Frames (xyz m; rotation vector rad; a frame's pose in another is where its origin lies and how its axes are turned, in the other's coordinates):
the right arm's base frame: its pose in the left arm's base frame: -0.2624 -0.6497 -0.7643 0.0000 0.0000 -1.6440
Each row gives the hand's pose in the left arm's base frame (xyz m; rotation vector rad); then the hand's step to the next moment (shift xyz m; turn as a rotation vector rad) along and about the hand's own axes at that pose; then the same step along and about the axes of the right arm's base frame.
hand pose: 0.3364 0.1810 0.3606 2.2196 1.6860 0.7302
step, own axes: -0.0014 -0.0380 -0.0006 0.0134 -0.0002 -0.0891
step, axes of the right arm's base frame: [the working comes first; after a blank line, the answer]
step, axes of the left arm's base frame: -0.0318 0.0097 -0.0184 -0.0451 0.0045 0.0779

-0.0074 -0.0324 -0.0184 -0.0012 -0.0453 0.0779
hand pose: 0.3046 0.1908 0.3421 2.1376 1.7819 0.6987
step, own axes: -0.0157 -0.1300 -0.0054 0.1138 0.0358 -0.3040
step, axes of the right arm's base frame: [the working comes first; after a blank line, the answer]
step, axes of the left arm's base frame: -0.1144 0.0110 -0.0630 -0.1145 0.0741 0.2967

-0.0026 -0.1149 -0.0630 -0.0655 -0.1196 0.2967
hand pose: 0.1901 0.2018 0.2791 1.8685 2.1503 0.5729
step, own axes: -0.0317 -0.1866 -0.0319 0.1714 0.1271 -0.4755
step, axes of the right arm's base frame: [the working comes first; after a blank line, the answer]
step, axes of the left arm's base frame: -0.1751 -0.0557 -0.0556 -0.1146 0.1171 0.4948

0.0684 -0.1705 -0.0556 -0.1084 -0.1228 0.4948
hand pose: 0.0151 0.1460 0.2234 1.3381 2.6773 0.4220
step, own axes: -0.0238 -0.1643 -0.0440 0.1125 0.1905 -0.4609
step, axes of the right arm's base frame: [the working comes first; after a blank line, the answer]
step, axes of the left arm's base frame: -0.1214 -0.1213 -0.0076 -0.0273 0.1091 0.4987

0.1298 -0.1122 -0.0076 -0.1068 -0.0352 0.4987
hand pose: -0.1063 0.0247 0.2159 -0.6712 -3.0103 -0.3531
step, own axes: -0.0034 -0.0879 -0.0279 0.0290 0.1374 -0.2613
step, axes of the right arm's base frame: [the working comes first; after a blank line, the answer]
step, axes of the left arm's base frame: -0.0345 -0.0852 0.0082 0.0285 0.0733 0.2860

0.0875 -0.0282 0.0082 -0.0752 0.0231 0.2860
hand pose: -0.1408 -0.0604 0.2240 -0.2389 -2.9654 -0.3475
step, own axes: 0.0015 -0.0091 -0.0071 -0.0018 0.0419 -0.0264
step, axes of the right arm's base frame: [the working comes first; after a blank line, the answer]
step, axes of the left arm's base frame: -0.0022 -0.0102 0.0051 0.0124 0.0337 0.0342

0.0104 -0.0014 0.0051 -0.0345 0.0099 0.0342
